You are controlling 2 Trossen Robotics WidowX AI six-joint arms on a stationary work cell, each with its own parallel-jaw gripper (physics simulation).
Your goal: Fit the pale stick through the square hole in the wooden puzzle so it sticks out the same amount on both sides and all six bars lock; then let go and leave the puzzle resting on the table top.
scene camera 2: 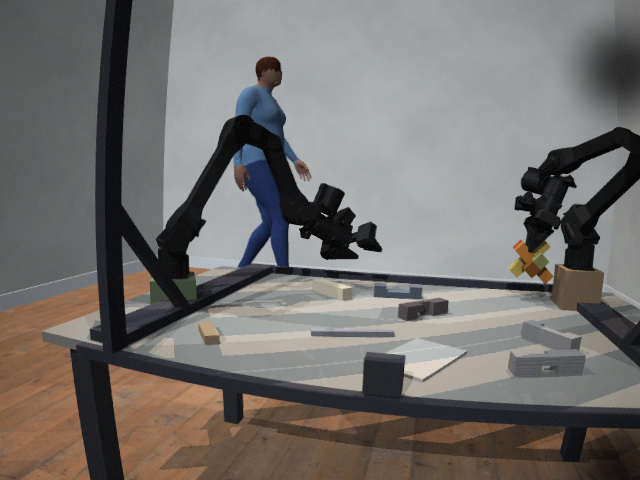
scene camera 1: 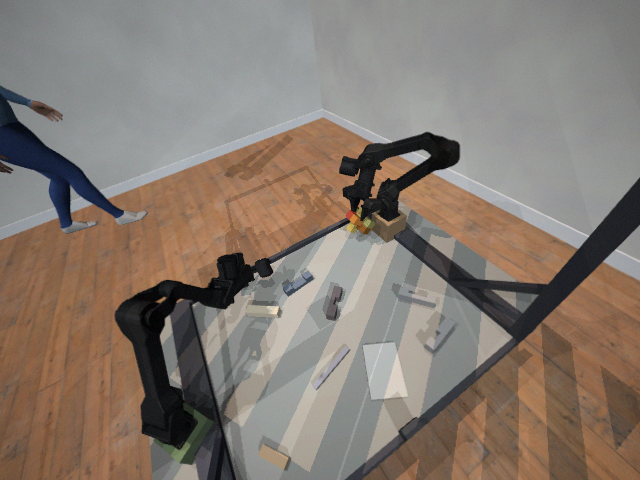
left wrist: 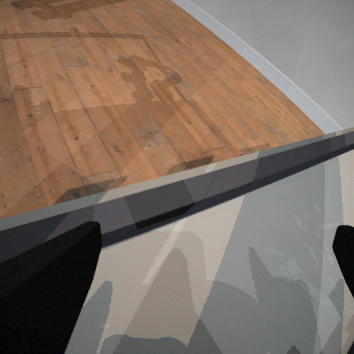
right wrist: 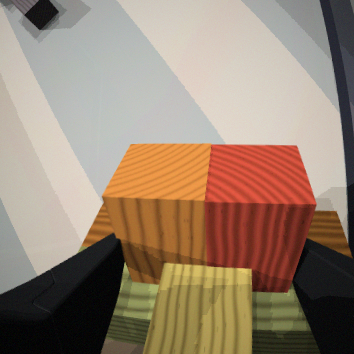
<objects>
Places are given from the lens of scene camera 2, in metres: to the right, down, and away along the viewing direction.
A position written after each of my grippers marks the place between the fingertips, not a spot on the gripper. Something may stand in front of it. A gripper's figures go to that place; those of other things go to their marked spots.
my left gripper (scene camera 2: 369, 254): 0.14, 0.04, 1.24
my right gripper (scene camera 2: 527, 252): 0.53, 0.03, 1.07
</objects>
